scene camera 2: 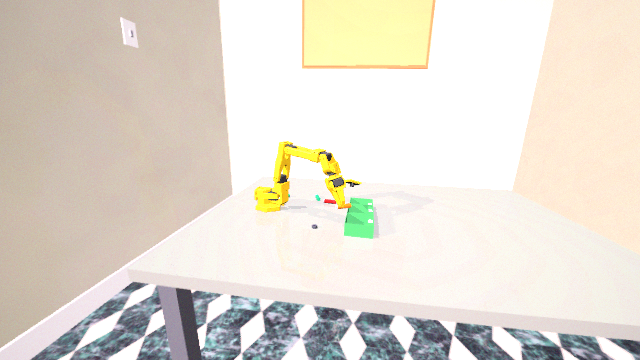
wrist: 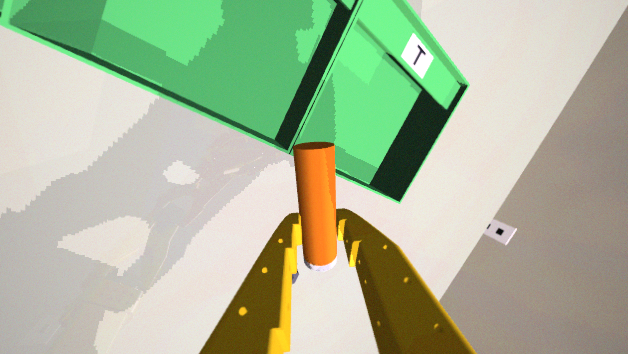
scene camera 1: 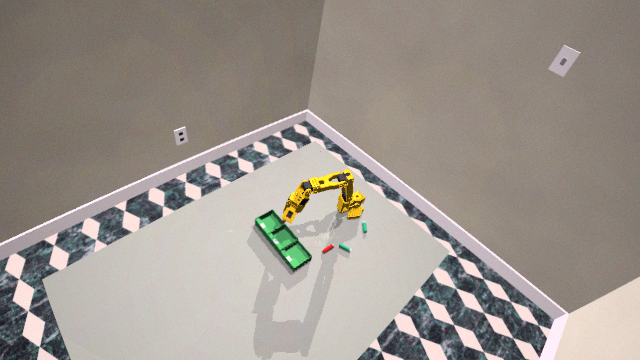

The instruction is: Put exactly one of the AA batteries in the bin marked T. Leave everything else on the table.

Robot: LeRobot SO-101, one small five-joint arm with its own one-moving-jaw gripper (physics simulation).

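Places are measured from the arm's base along level axes (x ahead, y left, z up), in metres.
Pixels of known places: hand, tool point: (scene camera 2: 340,205) (wrist: 301,224); arm's base, link origin: (scene camera 2: 275,207) (scene camera 1: 346,211).
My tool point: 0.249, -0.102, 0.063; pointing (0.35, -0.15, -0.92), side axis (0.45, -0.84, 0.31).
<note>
Ahead of a thing's pixels: the offset from my tool point to its middle, as dx, dy, dz. "spot": to the spot under its first point. Level surfaces: height alone.
My gripper (scene camera 1: 285,219) (scene camera 2: 342,206) (wrist: 318,216) is shut on an orange battery @(+0.007, -0.004, +0.000) (scene camera 2: 347,205) (wrist: 315,185), one jaw on each side. The battery's far end points at the green three-bin tray @(+0.065, +0.047, -0.043) (scene camera 1: 284,235) (scene camera 2: 358,230). In the wrist view that end overlaps the near rim of the bin marked T @(spot: +0.067, -0.047, -0.056) (wrist: 372,110), close to the divider. The white T label @(+0.093, -0.039, -0.028) (wrist: 417,56) is on that bin's far side. A red battery @(-0.053, +0.183, -0.056) (scene camera 1: 328,248) (scene camera 2: 329,202) and two green batteries @(-0.107, +0.222, -0.056) (scene camera 1: 345,247) @(-0.246, +0.206, -0.056) (scene camera 1: 364,227) lie on the table. The wrist view does not show them.
A small dark round thing @(-0.077, -0.042, -0.059) (scene camera 2: 314,226) (wrist: 295,276) lies on the table @(dz -0.063) (scene camera 1: 165,280) (scene camera 2: 450,270) beside the tray. The arm's base (scene camera 1: 352,206) (scene camera 2: 268,199) stands near one green battery. The tray's middle bin @(spot: +0.037, +0.053, -0.056) (wrist: 200,75) adjoins the T bin.
</note>
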